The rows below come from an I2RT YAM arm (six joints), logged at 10 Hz.
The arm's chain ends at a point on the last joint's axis. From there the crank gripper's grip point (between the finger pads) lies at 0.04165 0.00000 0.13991 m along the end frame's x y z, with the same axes.
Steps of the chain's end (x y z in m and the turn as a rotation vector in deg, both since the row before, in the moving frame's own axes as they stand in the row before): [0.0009, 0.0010, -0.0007, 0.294, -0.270, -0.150]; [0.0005, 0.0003, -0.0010, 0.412, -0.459, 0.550]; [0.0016, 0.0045, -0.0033, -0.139, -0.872, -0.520]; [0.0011, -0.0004, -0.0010, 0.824, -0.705, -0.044]
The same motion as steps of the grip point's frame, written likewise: [0.0002, 0.0002, -0.0005, 0.294, -0.270, -0.150]; [-0.0006, -0.0003, -0.0007, 0.412, -0.459, 0.550]; [-0.0005, 0.0045, -0.0027, -0.139, -0.872, -0.520]; [-0.0006, -0.0024, -0.0005, 0.824, -0.705, -0.044]
